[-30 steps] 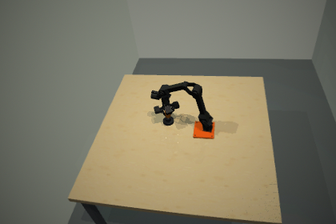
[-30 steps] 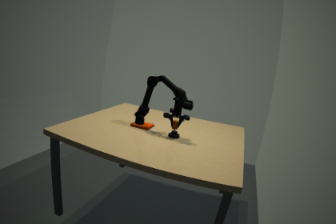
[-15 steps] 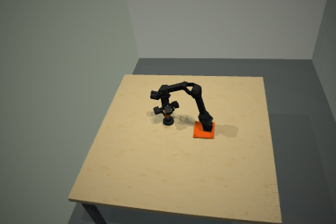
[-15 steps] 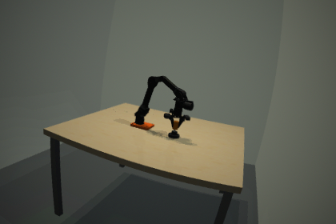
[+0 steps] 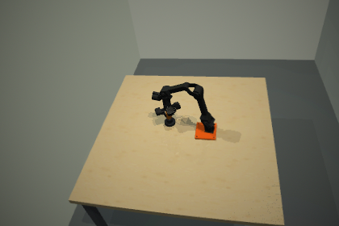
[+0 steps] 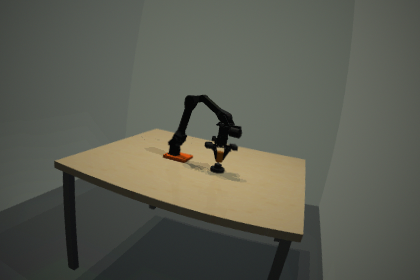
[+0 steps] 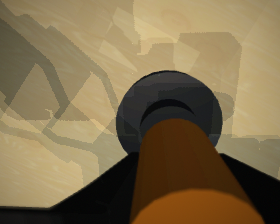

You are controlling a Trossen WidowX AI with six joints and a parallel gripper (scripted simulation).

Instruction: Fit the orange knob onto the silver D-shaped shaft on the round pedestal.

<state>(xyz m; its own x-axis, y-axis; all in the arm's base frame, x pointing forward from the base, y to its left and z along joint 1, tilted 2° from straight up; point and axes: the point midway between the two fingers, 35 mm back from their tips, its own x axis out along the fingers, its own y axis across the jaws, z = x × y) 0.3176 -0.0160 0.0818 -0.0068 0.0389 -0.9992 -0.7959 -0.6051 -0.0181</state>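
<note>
Now: gripper tip 30 mm below the orange knob. From my gripper tip the other things lie so: round dark pedestal (40 mm below).
</note>
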